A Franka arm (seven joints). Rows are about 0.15 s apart.
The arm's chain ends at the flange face. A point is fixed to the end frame.
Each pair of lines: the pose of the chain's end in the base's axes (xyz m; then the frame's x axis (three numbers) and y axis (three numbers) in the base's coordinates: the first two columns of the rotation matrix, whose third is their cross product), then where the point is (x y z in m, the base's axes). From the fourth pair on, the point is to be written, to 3 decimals.
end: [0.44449 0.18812 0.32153 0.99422 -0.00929 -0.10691 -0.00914 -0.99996 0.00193]
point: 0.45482 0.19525 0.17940
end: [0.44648 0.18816 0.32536 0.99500 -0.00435 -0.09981 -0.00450 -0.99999 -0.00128]
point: 0.45779 0.19579 0.18333
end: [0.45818 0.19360 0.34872 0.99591 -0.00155 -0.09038 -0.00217 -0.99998 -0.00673]
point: 0.47082 0.20203 0.20685
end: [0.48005 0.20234 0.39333 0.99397 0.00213 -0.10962 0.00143 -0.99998 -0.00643]
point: 0.490 0.211 0.251
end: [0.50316 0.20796 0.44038 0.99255 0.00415 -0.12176 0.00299 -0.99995 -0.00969]
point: 0.511 0.217 0.298
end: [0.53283 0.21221 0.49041 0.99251 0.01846 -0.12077 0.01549 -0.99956 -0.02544]
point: 0.541 0.223 0.348
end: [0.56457 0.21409 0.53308 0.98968 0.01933 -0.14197 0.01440 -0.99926 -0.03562]
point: 0.570 0.227 0.391
